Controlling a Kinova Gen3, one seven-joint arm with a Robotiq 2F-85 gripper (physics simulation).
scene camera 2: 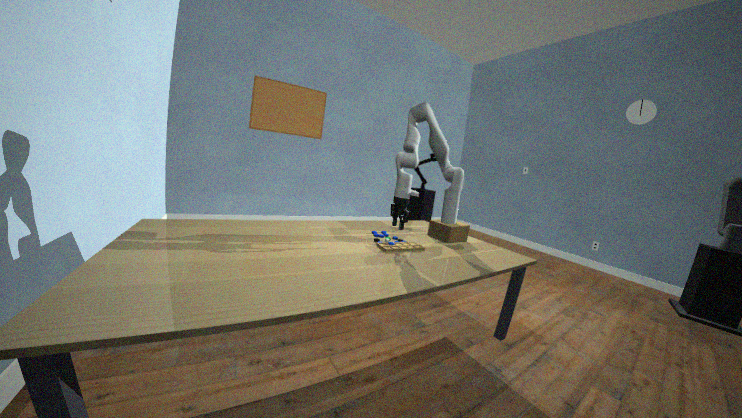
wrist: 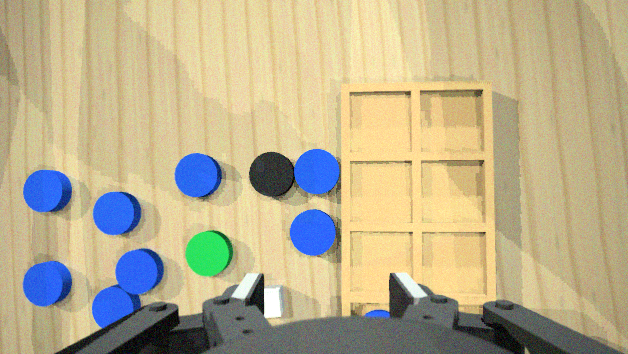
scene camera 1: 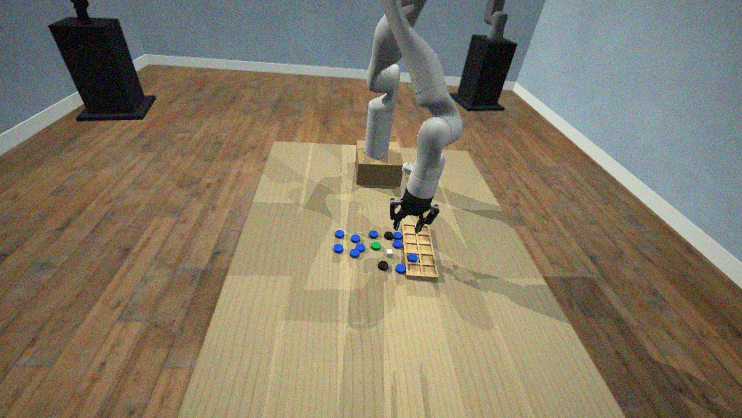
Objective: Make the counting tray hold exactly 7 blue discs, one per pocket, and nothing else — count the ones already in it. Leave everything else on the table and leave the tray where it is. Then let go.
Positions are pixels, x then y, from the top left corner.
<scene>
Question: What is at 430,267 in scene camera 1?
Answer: A wooden counting tray.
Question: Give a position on a blue disc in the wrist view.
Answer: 46,283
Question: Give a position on a blue disc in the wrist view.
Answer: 44,190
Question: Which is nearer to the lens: the wooden counting tray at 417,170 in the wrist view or the blue disc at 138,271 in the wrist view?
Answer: The wooden counting tray.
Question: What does the blue disc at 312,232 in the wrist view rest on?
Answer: The table.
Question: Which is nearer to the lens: the wooden counting tray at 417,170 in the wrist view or the blue disc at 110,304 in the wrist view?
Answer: The wooden counting tray.
</scene>
